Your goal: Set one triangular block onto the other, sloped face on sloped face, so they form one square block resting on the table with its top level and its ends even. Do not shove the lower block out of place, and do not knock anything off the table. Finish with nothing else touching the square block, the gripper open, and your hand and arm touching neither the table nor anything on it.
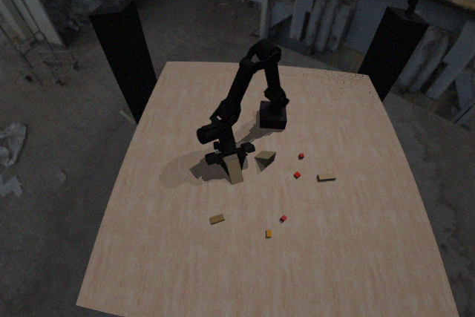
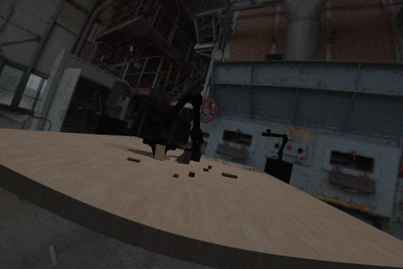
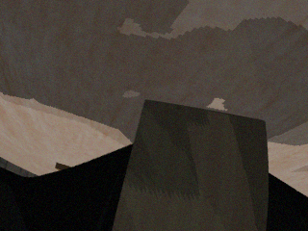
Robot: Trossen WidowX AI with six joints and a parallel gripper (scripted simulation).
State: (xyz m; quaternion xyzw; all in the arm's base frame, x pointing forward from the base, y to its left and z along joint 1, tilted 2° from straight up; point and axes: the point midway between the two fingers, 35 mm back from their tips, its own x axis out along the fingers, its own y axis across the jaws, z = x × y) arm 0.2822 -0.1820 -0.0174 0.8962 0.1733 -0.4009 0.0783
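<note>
Now: gripper tip 18 cm short of the brown flat block, 6 cm to the left of it and 1 cm above it. The rest, counted from my gripper tip: triangular block 1 cm behind, 1 cm above; then tan flat block 1 cm ahead, 37 cm to the left; then small yellow cube 23 cm ahead, 13 cm to the left, 1 cm below.
</note>
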